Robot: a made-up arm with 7 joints. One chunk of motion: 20 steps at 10 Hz.
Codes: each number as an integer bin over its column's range. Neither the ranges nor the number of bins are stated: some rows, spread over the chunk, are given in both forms.
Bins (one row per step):
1: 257 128 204 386 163 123 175
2: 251 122 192 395 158 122 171
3: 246 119 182 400 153 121 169
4: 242 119 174 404 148 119 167
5: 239 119 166 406 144 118 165
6: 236 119 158 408 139 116 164
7: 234 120 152 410 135 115 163
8: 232 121 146 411 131 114 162
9: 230 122 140 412 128 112 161
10: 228 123 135 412 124 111 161
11: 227 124 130 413 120 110 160
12: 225 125 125 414 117 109 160
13: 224 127 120 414 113 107 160
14: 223 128 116 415 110 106 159
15: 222 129 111 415 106 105 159
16: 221 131 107 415 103 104 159
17: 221 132 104 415 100 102 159
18: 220 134 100 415 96 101 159
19: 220 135 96 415 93 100 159
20: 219 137 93 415 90 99 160
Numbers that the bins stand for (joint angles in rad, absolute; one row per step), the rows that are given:
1: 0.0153 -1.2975 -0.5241 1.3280 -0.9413 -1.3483 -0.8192
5: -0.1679 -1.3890 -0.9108 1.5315 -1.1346 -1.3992 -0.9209
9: -0.2595 -1.3585 -1.1753 1.5926 -1.2975 -1.4603 -0.9616
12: -0.3104 -1.3280 -1.3280 1.6129 -1.4094 -1.4908 -0.9718
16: -0.3511 -1.2669 -1.5112 1.6231 -1.5519 -1.5417 -0.9820
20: -0.3714 -1.2059 -1.6536 1.6231 -1.6841 -1.5926 -0.9718
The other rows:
2: -0.0458 -1.3585 -0.6462 1.4196 -0.9922 -1.3585 -0.8599
3: -0.0967 -1.3890 -0.7479 1.4705 -1.0431 -1.3687 -0.8802
4: -0.1374 -1.3890 -0.8294 1.5112 -1.0939 -1.3890 -0.9006
6: -0.1984 -1.3890 -0.9922 1.5519 -1.1855 -1.4196 -0.9311
7: -0.2188 -1.3789 -1.0532 1.5722 -1.2262 -1.4297 -0.9413
8: -0.2391 -1.3687 -1.1143 1.5824 -1.2669 -1.4399 -0.9515
10: -0.2798 -1.3483 -1.2262 1.5926 -1.3382 -1.4705 -0.9616
11: -0.2900 -1.3382 -1.2771 1.6027 -1.3789 -1.4806 -0.9718
13: -0.3205 -1.3076 -1.3789 1.6129 -1.4501 -1.5112 -0.9718
14: -0.3307 -1.2975 -1.4196 1.6231 -1.4806 -1.5213 -0.9820
15: -0.3409 -1.2873 -1.4705 1.6231 -1.5213 -1.5315 -0.9820
17: -0.3511 -1.2568 -1.5417 1.6231 -1.5824 -1.5620 -0.9820
18: -0.3613 -1.2364 -1.5824 1.6231 -1.6231 -1.5722 -0.9820
19: -0.3613 -1.2262 -1.6231 1.6231 -1.6536 -1.5824 -0.9820

